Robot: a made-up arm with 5 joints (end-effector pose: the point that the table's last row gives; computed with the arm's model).
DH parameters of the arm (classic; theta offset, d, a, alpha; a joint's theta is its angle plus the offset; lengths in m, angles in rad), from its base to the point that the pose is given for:
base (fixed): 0 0 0.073 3.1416
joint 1: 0 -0.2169 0.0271 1.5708
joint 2: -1.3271 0 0.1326 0
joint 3: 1.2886 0 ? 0
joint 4: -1.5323 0.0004 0 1.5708
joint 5: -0.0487 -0.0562 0 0
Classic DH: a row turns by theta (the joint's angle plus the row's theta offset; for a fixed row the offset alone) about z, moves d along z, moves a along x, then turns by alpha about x.
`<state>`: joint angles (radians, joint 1 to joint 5).
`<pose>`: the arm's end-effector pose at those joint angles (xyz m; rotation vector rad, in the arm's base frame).
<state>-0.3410 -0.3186 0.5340 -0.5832 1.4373</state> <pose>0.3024 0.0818 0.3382 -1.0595 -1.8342 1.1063</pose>
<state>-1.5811 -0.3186 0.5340 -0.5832 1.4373</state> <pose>0.0701 0.2435 0.3382 0.2415 -2.5014 1.7184</pose>
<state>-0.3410 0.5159 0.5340 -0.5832 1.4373</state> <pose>0.3201 0.0881 0.1380 -0.6202 -1.0738 1.5321</pose>
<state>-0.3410 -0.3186 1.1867 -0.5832 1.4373</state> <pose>0.2523 0.0641 0.2030 -0.7192 -1.2451 1.4606</pose>
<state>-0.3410 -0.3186 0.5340 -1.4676 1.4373</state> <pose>0.2696 0.0702 0.3714 -1.4574 -2.5231 0.3562</pose>
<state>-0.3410 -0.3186 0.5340 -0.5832 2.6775</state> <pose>0.3024 0.0818 0.3382 -2.2875 -1.0405 1.7185</pose>
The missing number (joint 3, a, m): 0.1767
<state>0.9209 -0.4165 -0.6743 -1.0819 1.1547</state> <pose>0.1024 -0.0380 0.5536 2.1567 1.3442 0.0729</pose>
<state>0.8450 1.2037 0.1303 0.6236 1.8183</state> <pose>0.1964 -0.1385 0.0111 0.3870 0.1044 0.9127</pose>
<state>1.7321 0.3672 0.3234 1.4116 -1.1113</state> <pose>0.0388 -0.2124 0.1698 0.2165 0.7361 -2.7976</pose>
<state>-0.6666 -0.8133 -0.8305 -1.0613 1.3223</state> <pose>-0.0176 -0.0708 0.5279 0.6679 2.1327 1.1743</pose>
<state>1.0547 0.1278 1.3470 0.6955 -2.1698</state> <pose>0.1065 -0.0583 0.1190 0.4904 -0.7455 2.8808</pose>
